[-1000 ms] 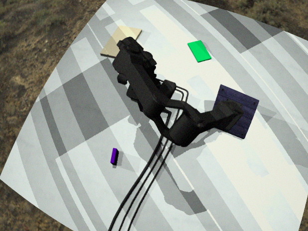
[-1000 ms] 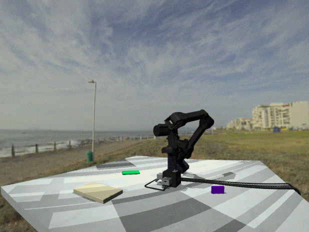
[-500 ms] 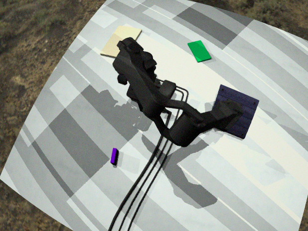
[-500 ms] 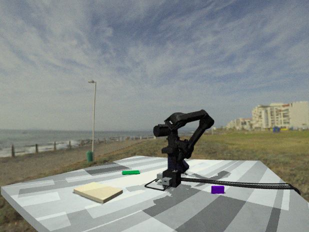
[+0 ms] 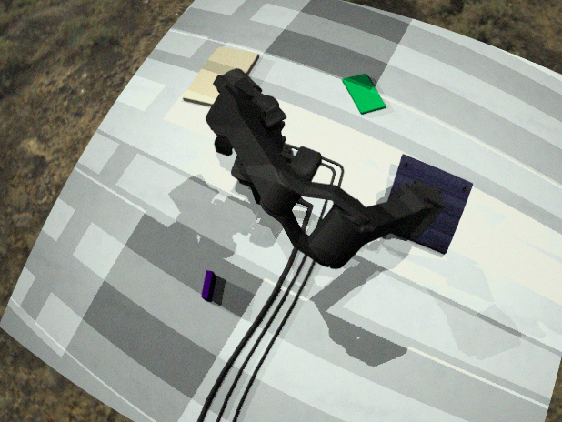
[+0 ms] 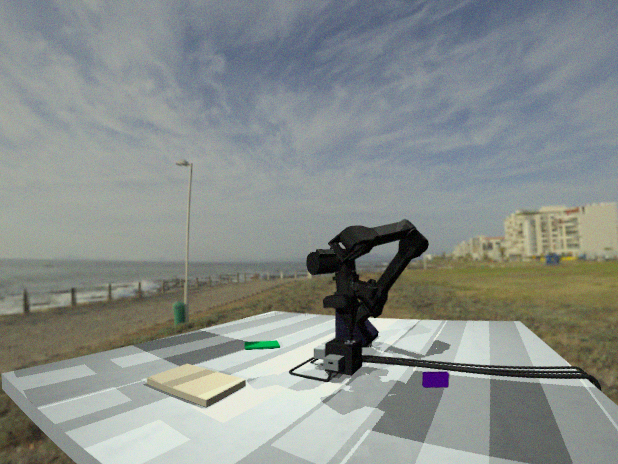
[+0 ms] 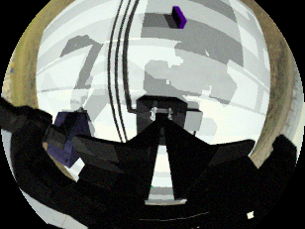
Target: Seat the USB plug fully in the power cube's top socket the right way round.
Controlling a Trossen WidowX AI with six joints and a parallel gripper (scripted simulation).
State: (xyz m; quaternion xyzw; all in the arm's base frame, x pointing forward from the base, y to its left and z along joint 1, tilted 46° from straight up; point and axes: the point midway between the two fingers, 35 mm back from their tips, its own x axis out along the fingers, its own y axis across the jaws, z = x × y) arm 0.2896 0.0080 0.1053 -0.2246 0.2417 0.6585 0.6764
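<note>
Right now the USB plug is 20 mm below my gripper tip. Also, from my gripper tip: green card (80 mm behind, 350 mm to the right, 110 mm below); then purple block (40 mm ahead, 220 mm to the left, 90 mm below); then tan slab (290 mm ahead, 280 mm to the right, 100 mm below).
</note>
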